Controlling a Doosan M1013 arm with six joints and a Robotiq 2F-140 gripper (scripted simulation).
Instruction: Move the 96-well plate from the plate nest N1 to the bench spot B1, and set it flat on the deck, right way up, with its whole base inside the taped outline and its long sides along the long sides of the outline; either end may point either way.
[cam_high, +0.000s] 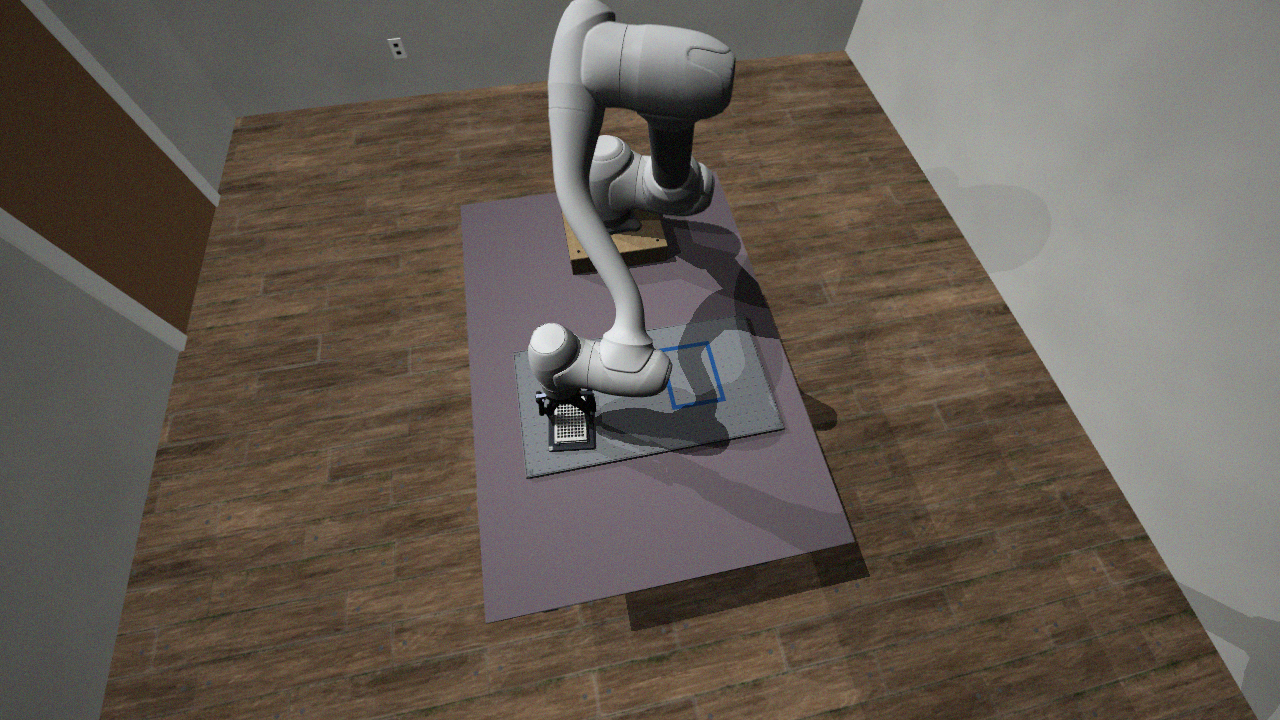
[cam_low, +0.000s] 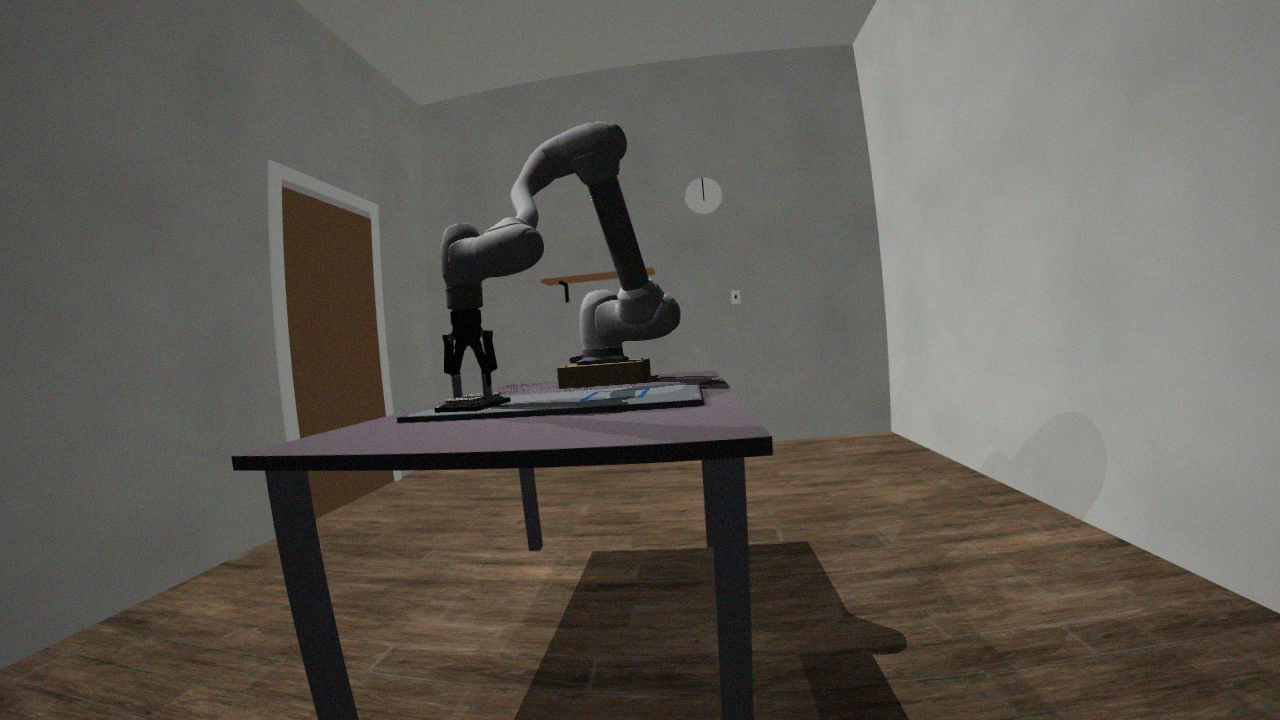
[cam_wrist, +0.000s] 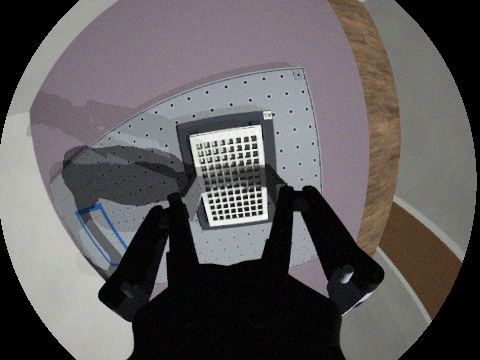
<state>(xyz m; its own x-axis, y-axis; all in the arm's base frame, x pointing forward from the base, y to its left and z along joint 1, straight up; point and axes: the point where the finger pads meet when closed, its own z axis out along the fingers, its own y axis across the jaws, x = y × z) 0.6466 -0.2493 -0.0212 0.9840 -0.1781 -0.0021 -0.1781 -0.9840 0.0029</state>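
The dark plate nest N1 lies 4 cm below my hand. From my hand the other things lie so: white 96-well plate (2 cm below).
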